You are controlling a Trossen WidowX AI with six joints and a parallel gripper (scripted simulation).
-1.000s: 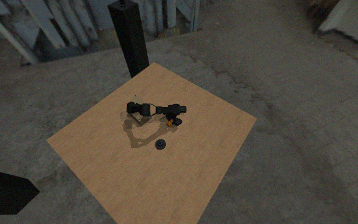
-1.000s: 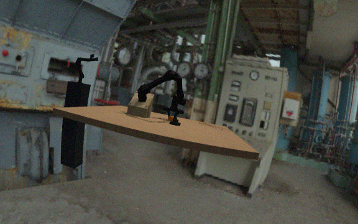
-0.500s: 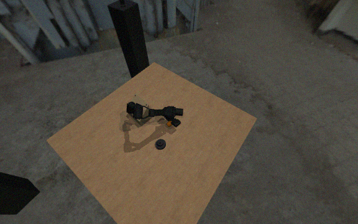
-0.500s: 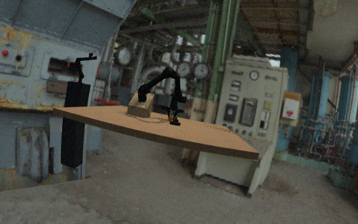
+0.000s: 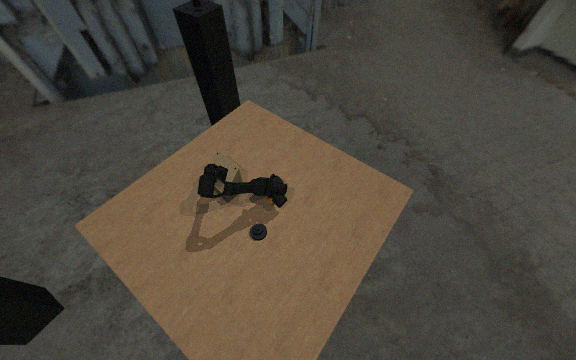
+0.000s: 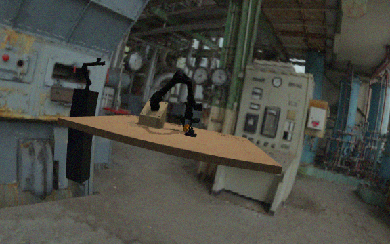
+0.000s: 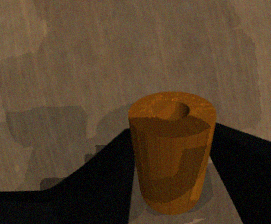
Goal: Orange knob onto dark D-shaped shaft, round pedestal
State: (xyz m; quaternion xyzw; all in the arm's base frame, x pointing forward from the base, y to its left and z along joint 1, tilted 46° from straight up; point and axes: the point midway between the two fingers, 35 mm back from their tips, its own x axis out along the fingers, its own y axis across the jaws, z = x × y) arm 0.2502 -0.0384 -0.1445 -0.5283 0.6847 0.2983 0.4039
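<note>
Now: gripper tip 4 cm short of the dark round pedestal and 21 cm to the left of it. Round my gripper tip: orange knob: 1 cm to the right.
</note>
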